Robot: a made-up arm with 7 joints. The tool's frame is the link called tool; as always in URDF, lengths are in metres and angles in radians.
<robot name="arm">
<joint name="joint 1" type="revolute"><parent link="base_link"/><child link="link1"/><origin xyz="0.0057 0.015 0.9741" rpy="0 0 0"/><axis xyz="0 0 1"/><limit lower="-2.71" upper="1.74" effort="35" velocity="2.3"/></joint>
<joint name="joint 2" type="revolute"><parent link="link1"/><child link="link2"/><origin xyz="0.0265 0.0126 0.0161" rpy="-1.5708 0 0"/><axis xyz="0 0 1"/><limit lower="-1.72" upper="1.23" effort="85" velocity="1.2"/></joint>
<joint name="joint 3" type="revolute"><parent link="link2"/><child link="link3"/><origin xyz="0.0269 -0.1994 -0.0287" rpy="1.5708 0 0"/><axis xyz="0 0 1"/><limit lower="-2.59" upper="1.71" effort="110" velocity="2.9"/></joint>
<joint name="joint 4" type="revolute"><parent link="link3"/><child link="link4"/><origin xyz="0.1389 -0.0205 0.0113" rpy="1.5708 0 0"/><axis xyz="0 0 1"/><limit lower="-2.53" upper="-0.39" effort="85" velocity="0.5"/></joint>
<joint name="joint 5" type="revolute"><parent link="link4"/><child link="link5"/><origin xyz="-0.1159 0.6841 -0.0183" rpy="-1.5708 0 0"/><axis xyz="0 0 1"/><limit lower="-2.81" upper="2.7" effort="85" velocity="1.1"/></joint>
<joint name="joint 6" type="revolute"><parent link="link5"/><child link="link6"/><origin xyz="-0.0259 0.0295 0.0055" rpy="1.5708 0 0"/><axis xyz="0 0 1"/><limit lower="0.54" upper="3.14" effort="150" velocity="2.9"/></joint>
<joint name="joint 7" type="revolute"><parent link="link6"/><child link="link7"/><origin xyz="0.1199 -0.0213 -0.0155" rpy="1.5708 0 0"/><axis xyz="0 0 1"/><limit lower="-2.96" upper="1.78" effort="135" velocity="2.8"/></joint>
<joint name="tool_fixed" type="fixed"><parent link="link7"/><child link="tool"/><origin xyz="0.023 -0.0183 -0.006" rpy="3.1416 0 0"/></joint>
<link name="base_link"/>
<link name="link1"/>
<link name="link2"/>
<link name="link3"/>
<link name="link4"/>
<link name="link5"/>
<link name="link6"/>
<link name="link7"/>
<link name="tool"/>
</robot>
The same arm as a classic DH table. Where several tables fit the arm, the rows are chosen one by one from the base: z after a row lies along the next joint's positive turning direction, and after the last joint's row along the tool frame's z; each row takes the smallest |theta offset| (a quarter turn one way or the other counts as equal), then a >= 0, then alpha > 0; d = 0 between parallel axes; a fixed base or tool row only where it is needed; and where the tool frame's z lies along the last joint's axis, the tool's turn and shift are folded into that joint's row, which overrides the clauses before.
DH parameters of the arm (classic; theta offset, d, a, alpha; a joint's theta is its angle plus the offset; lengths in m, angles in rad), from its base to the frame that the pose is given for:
base (fixed): 1.2076 0 0.016 0
joint 1: -1.2076 0.9902 0.0265 -1.5708
joint 2: 0 -0.0161 0.0269 1.5708
joint 3: 0 0.2107 0.1389 1.5708
joint 4: 0 0.0022 -0.1159 -1.5708
joint 5: 0 0.6896 -0.0259 1.5708
joint 6: 0 -0.045 0.1199 1.5708
joint 7: -0.6721 0 0.0294 3.1416
tool (fixed): -0.6721 -0.0153 0 0
Joint limits (rad, base to tool): -2.71..1.74 -1.72..1.23 -2.59..1.71 -2.53..-0.39 -2.81..2.7 0.54..3.14 -2.96..1.78

